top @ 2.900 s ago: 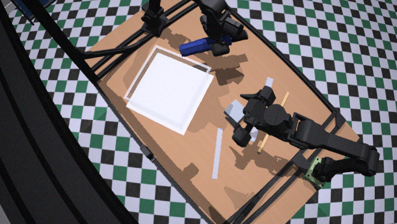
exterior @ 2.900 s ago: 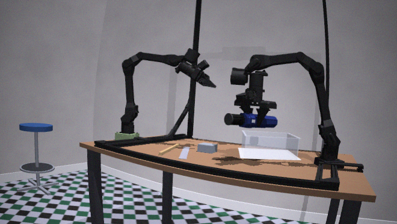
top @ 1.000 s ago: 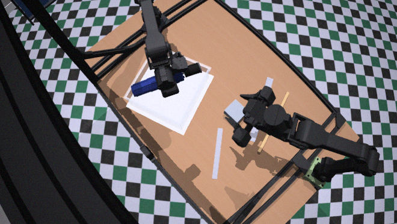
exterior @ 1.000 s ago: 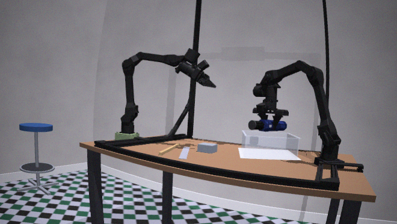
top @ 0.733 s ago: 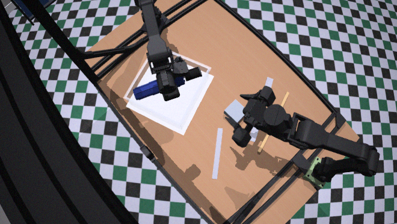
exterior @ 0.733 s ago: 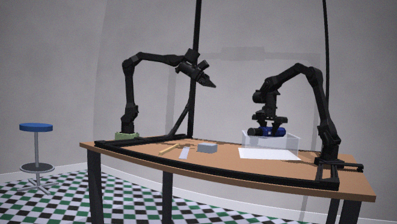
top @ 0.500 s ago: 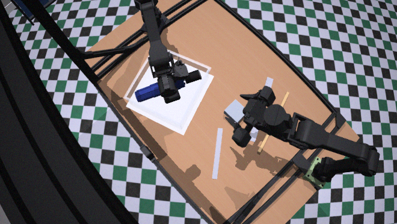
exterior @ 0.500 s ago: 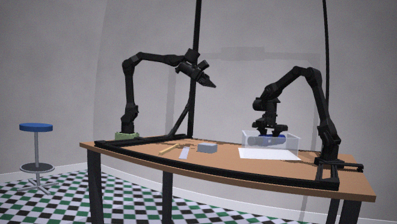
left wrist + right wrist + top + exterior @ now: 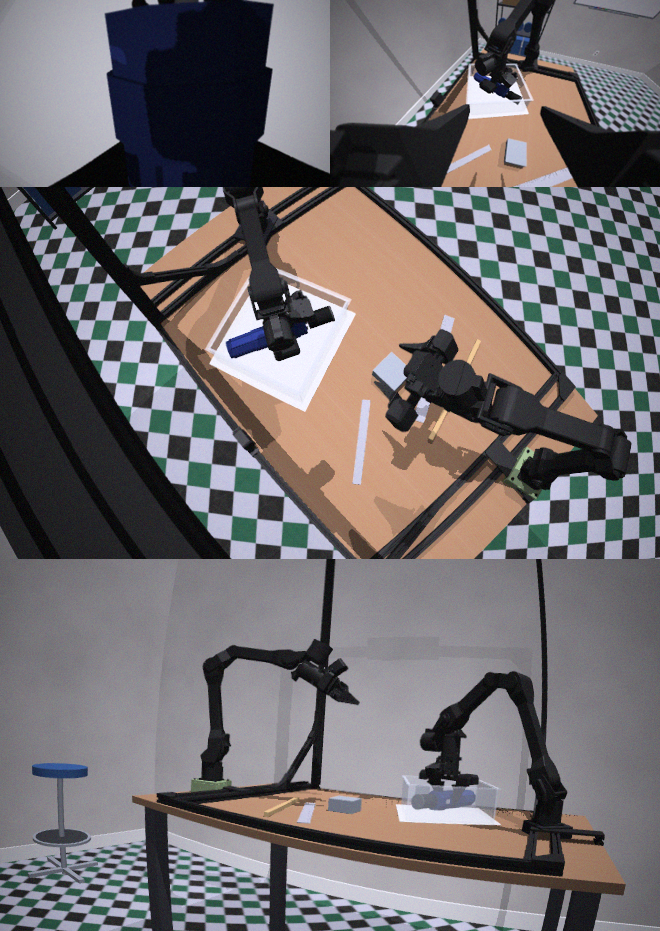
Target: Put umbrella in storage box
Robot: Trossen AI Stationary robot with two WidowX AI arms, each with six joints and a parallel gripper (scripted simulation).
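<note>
The clear storage box lies 1 cm below my left hand. Also, from my left hand: wooden stick: 41 cm to the right, 21 cm ahead, 5 cm below; folded umbrella: 1 cm below; grey block: 27 cm to the right, 12 cm ahead, 4 cm below.
</note>
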